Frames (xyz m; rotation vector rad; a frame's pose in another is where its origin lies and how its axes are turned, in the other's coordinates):
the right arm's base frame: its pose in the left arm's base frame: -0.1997 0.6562 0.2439 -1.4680 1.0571 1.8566
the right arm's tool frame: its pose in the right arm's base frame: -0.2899 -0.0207 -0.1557 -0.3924 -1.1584 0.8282
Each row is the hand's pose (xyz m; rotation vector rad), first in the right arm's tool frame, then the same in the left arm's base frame.
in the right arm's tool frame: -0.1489 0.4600 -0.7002 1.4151 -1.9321 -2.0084
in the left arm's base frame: -0.0075 -0.1826 0.0755 1.0435 0.9856 -0.3639
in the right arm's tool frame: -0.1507 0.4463 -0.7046 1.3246 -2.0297 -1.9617
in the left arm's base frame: -0.0054 -0.1726 0.0652 1.1191 0.9238 -0.3452
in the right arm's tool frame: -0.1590 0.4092 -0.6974 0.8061 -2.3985 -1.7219
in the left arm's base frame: 0.0064 -0.1374 0.0541 1.4334 0.5753 -0.2145
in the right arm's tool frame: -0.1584 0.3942 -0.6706 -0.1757 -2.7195 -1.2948
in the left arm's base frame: 0.0106 -0.1122 0.0711 1.7765 -0.1404 -0.0052
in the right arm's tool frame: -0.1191 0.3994 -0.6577 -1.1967 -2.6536 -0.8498
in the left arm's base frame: -0.0268 -0.1063 0.0886 1.8561 -0.9597 0.1849
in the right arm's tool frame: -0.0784 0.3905 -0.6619 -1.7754 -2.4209 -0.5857
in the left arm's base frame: -0.0669 -0.0951 0.0847 1.7590 -1.4673 0.2924
